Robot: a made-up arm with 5 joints. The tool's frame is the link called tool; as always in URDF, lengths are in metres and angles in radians. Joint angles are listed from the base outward.
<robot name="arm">
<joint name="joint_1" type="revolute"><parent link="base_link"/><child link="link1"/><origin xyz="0.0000 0.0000 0.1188" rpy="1.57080 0.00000 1.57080"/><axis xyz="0 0 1"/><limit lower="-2.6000" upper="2.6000"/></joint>
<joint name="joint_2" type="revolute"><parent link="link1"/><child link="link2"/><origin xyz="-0.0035 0.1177 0.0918" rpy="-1.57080 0.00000 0.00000"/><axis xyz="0 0 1"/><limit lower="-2.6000" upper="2.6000"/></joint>
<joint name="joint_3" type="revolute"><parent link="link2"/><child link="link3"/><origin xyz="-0.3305 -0.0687 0.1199" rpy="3.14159 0.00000 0.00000"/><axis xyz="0 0 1"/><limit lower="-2.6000" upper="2.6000"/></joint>
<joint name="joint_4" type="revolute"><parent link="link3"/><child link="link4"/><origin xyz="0.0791 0.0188 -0.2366" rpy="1.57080 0.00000 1.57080"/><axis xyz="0 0 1"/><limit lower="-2.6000" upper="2.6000"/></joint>
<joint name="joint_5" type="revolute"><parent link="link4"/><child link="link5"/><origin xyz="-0.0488 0.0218 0.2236" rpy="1.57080 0.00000 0.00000"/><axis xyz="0 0 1"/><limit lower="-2.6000" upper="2.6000"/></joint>
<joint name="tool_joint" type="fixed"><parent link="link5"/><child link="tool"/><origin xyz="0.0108 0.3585 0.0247"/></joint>
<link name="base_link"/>
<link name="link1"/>
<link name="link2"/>
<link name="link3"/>
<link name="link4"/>
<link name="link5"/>
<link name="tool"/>
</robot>
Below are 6 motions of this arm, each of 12 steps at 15 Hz.
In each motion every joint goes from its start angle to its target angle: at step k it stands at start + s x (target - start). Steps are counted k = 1, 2, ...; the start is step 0. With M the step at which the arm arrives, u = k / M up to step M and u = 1 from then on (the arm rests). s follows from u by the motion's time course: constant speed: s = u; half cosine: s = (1 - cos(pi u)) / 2; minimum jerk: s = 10 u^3 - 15 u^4 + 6 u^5.
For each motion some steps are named. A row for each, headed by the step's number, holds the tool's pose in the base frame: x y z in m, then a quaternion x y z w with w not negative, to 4 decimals.
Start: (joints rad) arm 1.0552 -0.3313 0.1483 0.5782 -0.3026
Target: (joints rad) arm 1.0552 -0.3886 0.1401 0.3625 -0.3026
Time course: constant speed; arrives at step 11
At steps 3, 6, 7, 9, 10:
3: 0.4178 -0.2916 0.5024 0.4697 0.4094 -0.1948 0.7576
6: 0.4212 -0.2973 0.4997 0.4707 0.3891 -0.2167 0.7616
7: 0.4222 -0.2992 0.4989 0.4708 0.3823 -0.2240 0.7629
9: 0.4242 -0.3030 0.4972 0.4709 0.3686 -0.2386 0.7652
10: 0.4252 -0.3049 0.4963 0.4708 0.3616 -0.2458 0.7663

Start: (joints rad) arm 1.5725 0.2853 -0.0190 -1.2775 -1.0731
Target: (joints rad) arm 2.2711 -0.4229 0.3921 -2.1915 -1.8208
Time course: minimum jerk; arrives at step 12
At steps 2, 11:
2: 0.2080 -0.7451 0.2566 0.7873 -0.0995 -0.5631 0.2307
11: 0.0615 -0.4965 -0.4009 -0.2876 -0.0733 0.8928 0.3390

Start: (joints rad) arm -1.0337 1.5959 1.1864 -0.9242 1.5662
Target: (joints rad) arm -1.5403 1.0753 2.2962 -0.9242 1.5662
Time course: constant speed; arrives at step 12
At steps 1, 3, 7, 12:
1: 0.1180 0.2756 -0.0742 -0.5085 0.0592 0.7939 0.3282
3: 0.1982 0.2760 -0.1372 -0.6102 0.0820 0.7020 0.3578
7: 0.3948 0.2326 -0.1943 -0.7863 0.0972 0.4813 0.3751
12: 0.6328 0.1576 -0.0993 -0.9290 0.0506 0.1651 0.3274

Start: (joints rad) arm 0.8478 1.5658 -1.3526 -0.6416 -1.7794
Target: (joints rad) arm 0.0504 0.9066 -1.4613 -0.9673 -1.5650
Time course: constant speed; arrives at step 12
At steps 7, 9, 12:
7: 0.0964 -0.4238 0.7065 0.4920 0.1300 0.4484 0.7348
9: 0.0812 -0.3673 0.7632 0.4766 0.1523 0.4098 0.7627
12: 0.0515 -0.2656 0.8372 0.4495 0.1705 0.3503 0.8038

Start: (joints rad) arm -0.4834 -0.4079 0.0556 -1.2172 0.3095
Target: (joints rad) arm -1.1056 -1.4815 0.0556 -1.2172 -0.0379
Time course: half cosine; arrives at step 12
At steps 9, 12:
9: 0.4376 0.3555 0.3712 -0.6296 -0.6350 -0.2398 0.3779
12: 0.4292 0.3653 0.3992 -0.6355 -0.6614 -0.2750 0.2882

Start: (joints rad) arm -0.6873 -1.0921 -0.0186 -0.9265 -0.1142
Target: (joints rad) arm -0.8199 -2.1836 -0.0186 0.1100 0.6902
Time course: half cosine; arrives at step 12
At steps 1, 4, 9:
1: 0.4175 0.3619 0.4352 -0.4478 -0.5339 -0.3444 0.6291
4: 0.4182 0.3200 0.4149 -0.4705 -0.4273 -0.4337 0.6388
9: 0.4083 0.3478 0.4315 -0.3123 -0.2612 -0.6024 0.6866

